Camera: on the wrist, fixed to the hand. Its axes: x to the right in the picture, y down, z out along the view.
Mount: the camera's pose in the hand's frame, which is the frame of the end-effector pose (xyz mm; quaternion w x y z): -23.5 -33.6 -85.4 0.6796 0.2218 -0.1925 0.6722
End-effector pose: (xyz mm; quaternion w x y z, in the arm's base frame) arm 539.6 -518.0 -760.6 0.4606 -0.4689 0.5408 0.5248
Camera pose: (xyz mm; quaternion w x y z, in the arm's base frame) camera 575.6 -603.1 -739.8 0.1684 0.2481 0.7105 0.6366
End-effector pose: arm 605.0 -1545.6 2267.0 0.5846 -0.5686 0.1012 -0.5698
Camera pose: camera 513.3 -1564.2 2252.3 0.9259 -0.2984 0.2121 0.0927
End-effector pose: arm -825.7 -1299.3 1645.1 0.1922 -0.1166 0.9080 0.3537
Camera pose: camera -815.7 -1380.5 1692.9 0.0935 0.6418 0.7369 0.1906
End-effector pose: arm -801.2 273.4 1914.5 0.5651 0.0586 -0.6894 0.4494
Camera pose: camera -711.0 302.1 1909.9 0.0638 0.2117 0.5170 -0.8269
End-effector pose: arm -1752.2 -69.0 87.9 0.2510 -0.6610 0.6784 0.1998
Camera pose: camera -1725.2 -103.3 172.0 0.3135 0.1009 0.9013 0.2813
